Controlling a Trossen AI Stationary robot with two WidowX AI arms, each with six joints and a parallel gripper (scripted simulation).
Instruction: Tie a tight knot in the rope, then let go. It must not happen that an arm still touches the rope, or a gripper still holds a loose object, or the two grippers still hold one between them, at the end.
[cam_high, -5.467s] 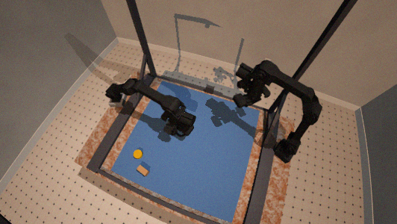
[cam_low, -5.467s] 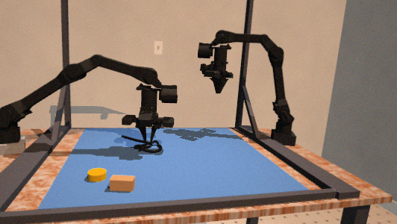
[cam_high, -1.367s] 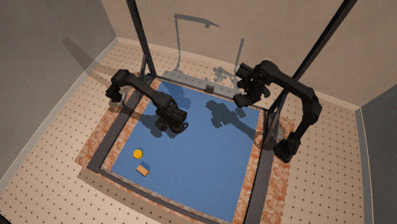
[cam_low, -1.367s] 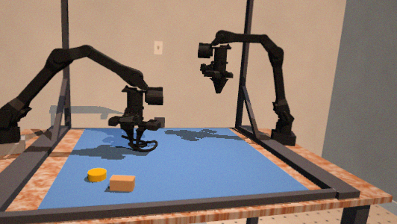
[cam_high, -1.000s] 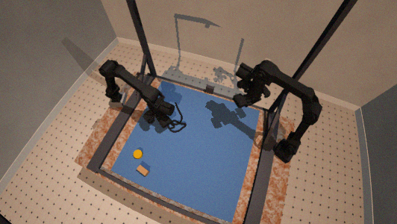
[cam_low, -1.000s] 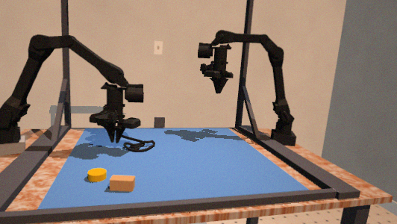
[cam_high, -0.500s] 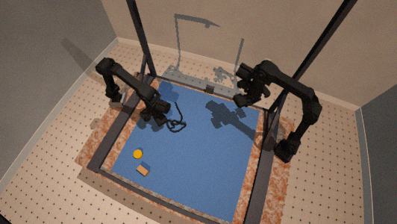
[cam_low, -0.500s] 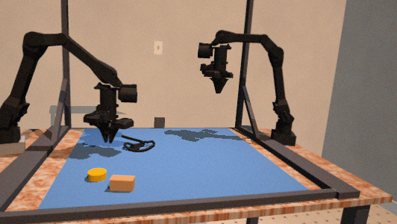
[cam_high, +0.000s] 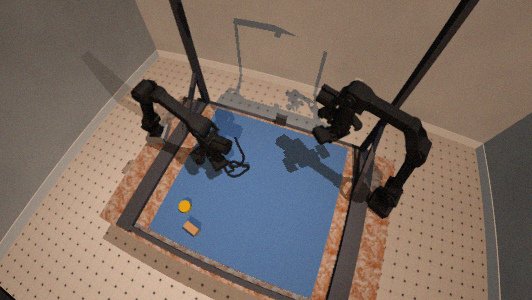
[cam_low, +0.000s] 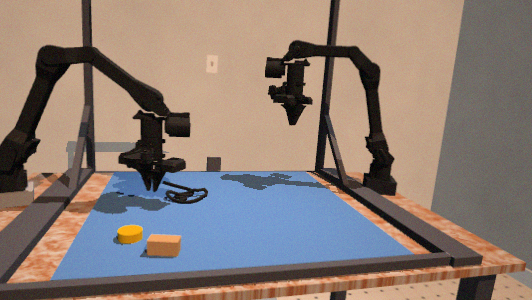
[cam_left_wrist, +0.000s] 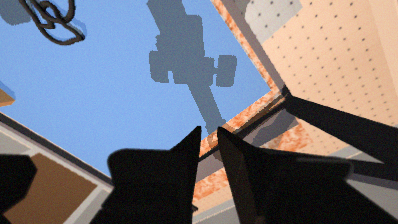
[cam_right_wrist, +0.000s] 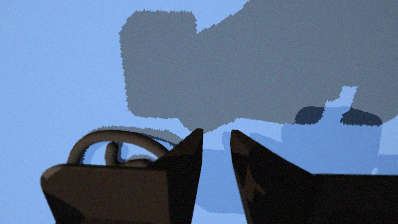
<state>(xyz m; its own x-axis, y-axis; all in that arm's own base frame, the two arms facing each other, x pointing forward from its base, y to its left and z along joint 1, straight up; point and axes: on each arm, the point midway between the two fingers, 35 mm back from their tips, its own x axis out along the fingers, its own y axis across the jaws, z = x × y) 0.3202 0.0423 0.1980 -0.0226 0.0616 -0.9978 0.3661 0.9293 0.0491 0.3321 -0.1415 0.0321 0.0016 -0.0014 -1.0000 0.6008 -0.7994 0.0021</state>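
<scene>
The blue mat is 60 mm ahead of my right hand, 210 mm to the left of it and 60 mm below it. The rest, counted from my right hand: yellow disc 240 mm ahead, 40 mm to the right, 50 mm below; then orange block 310 mm ahead, 30 mm to the left, 40 mm below.
</scene>
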